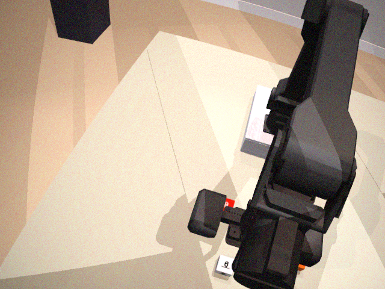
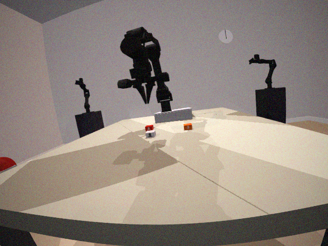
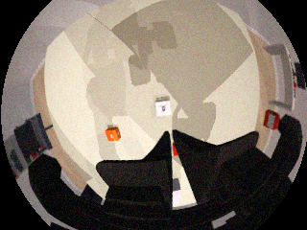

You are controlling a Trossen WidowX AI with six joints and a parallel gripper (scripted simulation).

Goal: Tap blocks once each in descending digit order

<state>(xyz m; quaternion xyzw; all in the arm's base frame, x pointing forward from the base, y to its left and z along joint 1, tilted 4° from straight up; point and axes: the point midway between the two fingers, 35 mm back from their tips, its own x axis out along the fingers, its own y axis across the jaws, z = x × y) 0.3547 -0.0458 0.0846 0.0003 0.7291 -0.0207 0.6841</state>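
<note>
My gripper tip is now 10 mm short of the white block and 110 mm above it. From my gripper tip the other things lie so: orange block: 40 mm behind, 140 mm to the left, 110 mm below; red block: 120 mm behind, 30 mm to the right, 110 mm below.
</note>
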